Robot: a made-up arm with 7 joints.
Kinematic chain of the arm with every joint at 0, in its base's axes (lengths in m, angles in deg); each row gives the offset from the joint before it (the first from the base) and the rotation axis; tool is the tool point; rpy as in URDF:
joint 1: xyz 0 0 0.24 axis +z
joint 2: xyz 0 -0.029 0.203 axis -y
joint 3: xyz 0 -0.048 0.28 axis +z
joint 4: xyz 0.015 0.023 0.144 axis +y
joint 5: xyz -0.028 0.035 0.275 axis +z
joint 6: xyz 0 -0.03 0.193 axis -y
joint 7: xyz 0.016 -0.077 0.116 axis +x
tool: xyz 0 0 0 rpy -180 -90 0
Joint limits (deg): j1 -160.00..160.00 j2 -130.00..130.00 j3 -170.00..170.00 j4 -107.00..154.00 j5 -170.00..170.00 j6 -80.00..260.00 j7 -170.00..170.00
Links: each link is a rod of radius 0.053 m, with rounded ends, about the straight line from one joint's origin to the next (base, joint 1, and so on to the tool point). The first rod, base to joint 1, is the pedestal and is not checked.
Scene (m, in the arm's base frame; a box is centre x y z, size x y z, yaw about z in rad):
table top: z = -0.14
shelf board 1: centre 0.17 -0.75 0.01 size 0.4 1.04 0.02 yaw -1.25
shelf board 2: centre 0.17 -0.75 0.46 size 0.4 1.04 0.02 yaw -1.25
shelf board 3: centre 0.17 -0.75 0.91 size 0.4 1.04 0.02 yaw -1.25
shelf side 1: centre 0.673 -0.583 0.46 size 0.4 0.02 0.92 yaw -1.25
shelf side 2: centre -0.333 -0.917 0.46 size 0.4 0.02 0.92 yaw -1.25
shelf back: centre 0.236 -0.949 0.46 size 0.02 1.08 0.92 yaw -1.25
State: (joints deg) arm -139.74 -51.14 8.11 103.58 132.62 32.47 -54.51
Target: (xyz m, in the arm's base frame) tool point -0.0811 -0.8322 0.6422
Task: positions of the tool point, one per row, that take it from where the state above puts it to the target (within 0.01 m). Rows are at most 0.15 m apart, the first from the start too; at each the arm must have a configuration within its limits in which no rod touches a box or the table.
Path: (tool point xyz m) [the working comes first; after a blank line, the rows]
Joints at the target: -111.12 -42.27 19.89 57.38 140.88 19.62 -54.51
Straight joint move there: touches shelf board 2.

1: -0.3202 -0.4530 0.2754
2: -0.2977 -0.4929 0.4002
3: -0.2533 -0.5101 0.5246
4: -0.1905 -0.5027 0.6422
5: -0.1657 -0.6238 0.6599
6: -0.1280 -0.7352 0.6602
7: -0.0812 -0.8322 0.6421

